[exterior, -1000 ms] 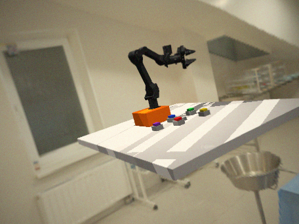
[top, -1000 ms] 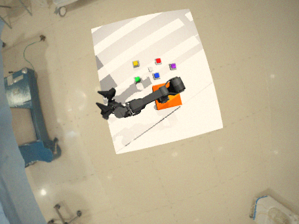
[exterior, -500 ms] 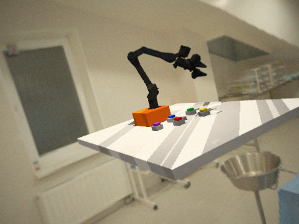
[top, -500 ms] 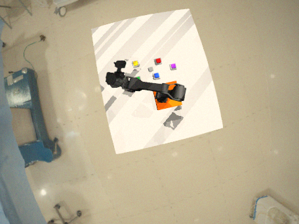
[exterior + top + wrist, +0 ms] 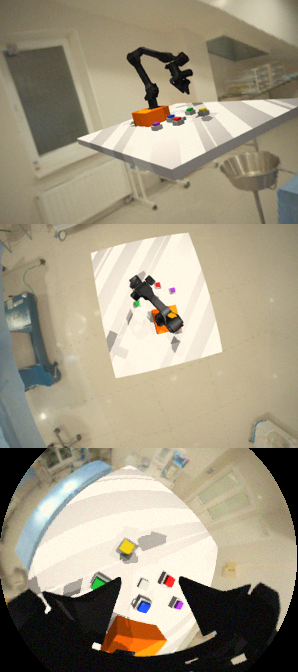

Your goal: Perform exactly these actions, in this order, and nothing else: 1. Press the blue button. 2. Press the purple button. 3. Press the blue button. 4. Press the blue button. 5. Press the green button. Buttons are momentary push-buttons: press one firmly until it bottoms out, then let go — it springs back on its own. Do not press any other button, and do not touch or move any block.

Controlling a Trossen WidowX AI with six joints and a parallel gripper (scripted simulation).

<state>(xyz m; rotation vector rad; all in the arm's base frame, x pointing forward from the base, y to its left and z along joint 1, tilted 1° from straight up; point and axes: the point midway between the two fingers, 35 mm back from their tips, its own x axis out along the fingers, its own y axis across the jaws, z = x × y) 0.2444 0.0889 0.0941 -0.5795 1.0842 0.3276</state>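
My gripper tip is now 110 mm above the blue button, 90 mm past it and 80 mm to the left of it. Also, from my gripper tip: yellow button: 110 mm below, 60 mm to the left, 40 mm ahead; small grey block: 140 mm below, 50 mm to the right, 20 mm behind; green button: 110 mm below, 90 mm behind, 60 mm to the left.
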